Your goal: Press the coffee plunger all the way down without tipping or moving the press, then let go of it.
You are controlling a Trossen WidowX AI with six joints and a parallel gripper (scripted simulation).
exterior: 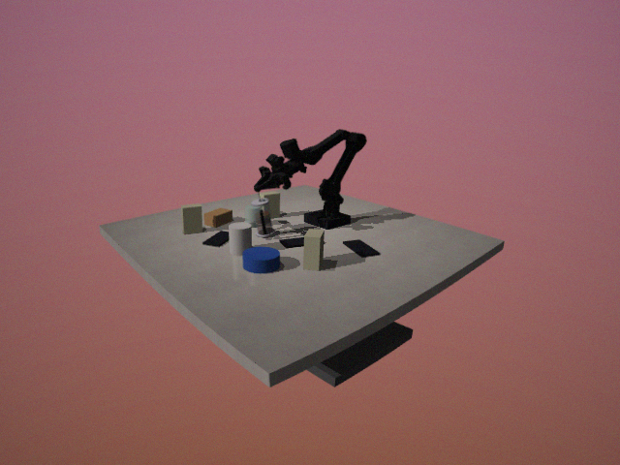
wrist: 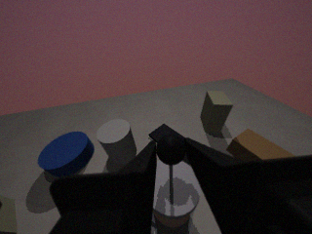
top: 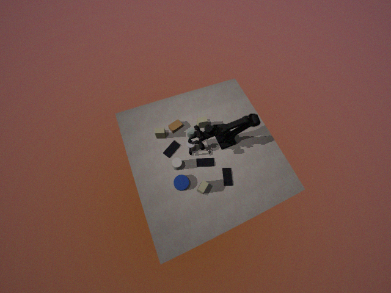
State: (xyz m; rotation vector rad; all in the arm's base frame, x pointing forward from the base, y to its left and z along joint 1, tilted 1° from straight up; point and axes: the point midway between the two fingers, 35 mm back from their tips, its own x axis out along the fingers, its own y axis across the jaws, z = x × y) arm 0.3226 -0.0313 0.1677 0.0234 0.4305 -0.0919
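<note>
Now: gripper tip 20 mm past the coffee press, 10 mm to the right of it and 100 mm above it. Round my gripper tip: white cylinder 130 mm ahead, 110 mm to the left, 140 mm below; then orange block 40 mm ahead, 240 mm to the right, 170 mm below; then pale green cylinder 60 mm behind, 130 mm to the right, 150 mm below.
</note>
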